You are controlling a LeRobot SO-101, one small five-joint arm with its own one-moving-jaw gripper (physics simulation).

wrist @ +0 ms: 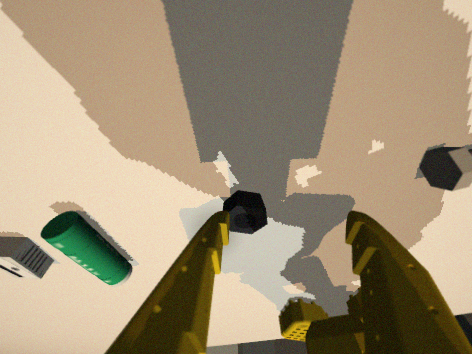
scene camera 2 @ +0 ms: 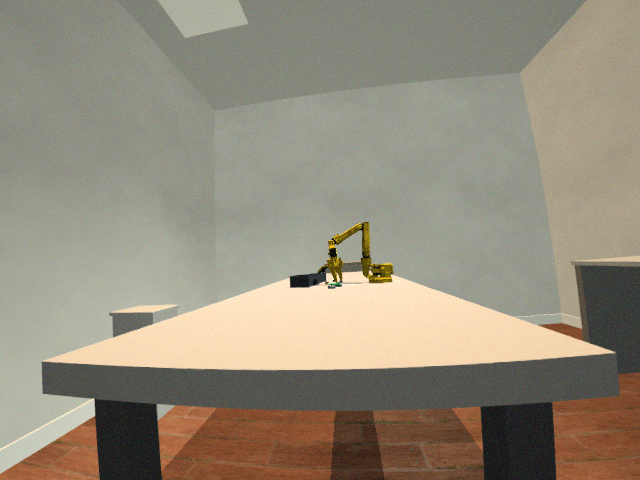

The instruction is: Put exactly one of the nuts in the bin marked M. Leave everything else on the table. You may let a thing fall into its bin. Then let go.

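Places are measured from the arm's base along level axes (x up, y back, z right), in millimetres.
Where they show: hand, tool point: (wrist: pixel 228 223) (scene camera 2: pixel 336 281); arm's base, link origin: (wrist: pixel 332 302) (scene camera 2: pixel 375 282).
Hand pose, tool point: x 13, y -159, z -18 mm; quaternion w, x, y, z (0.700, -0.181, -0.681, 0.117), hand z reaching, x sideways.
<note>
Things, the pixels of their top centre, and the offset from my tool point. "*": a spot on its surface instead. Level surfaces: height alone.
- black nut, top centre: (wrist: pixel 245 222) dy +7, dx -4, dz +4 mm
- green battery, top centre: (wrist: pixel 87 268) dy -1, dx +1, dz -75 mm
- grey slotted block, top centre: (wrist: pixel 12 269) dy -15, dx -2, dz -121 mm
- bolt with a dark hexagonal head, surface spot: (wrist: pixel 440 168) * dy +13, dx -6, dz +72 mm
- long table, surface height: dx -13 mm
A black nut (wrist: pixel 247 201) lies on the table at the tip of the left-hand jaw in the wrist view, towards the gap. The jaw tip slightly overlaps its lower left edge. My gripper (wrist: pixel 288 216) (scene camera 2: pixel 338 280) is open, with a wide V-shaped gap between the jaws and nothing held. In the scene view it points down, low over the table beside the dark bins (scene camera 2: pixel 305 280). No letter M can be read on them. The nut is too small to tell apart in the scene view.
In the wrist view a green battery (wrist: pixel 87 250) and a grey slotted block (wrist: pixel 27 256) lie left of the jaws. A bolt with a dark hexagonal head (wrist: pixel 440 168) lies at the right. The long table (scene camera 2: pixel 330 335) stretches towards the scene camera.
</note>
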